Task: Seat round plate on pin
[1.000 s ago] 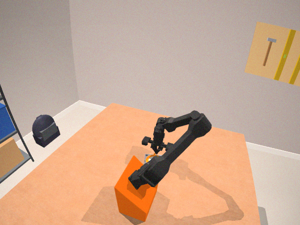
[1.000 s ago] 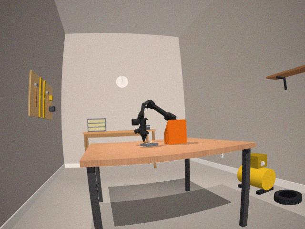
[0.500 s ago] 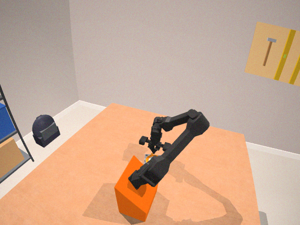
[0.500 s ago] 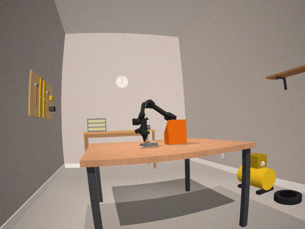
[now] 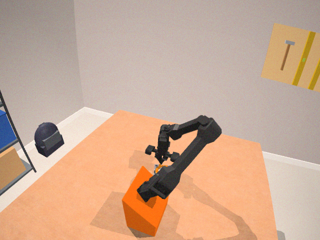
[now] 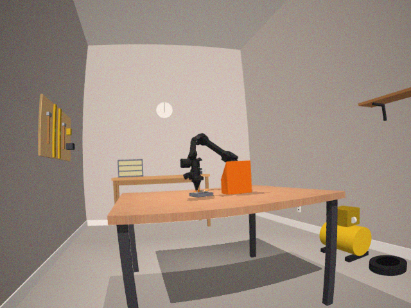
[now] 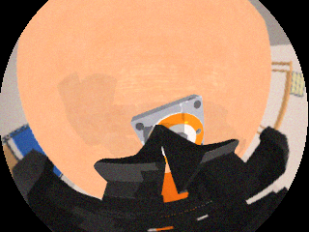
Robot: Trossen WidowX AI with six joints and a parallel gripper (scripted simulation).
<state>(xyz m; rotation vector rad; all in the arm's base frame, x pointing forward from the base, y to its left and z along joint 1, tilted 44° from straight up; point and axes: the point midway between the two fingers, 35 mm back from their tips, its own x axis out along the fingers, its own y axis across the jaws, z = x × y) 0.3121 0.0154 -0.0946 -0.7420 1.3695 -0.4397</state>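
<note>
Now: the round plate 3 cm behind my gripper tip, 2 cm to the right of it and 1 cm below it. From my gripper tip the other things lie so: grey square base 3 cm behind, 4 cm to the right, 2 cm below.
</note>
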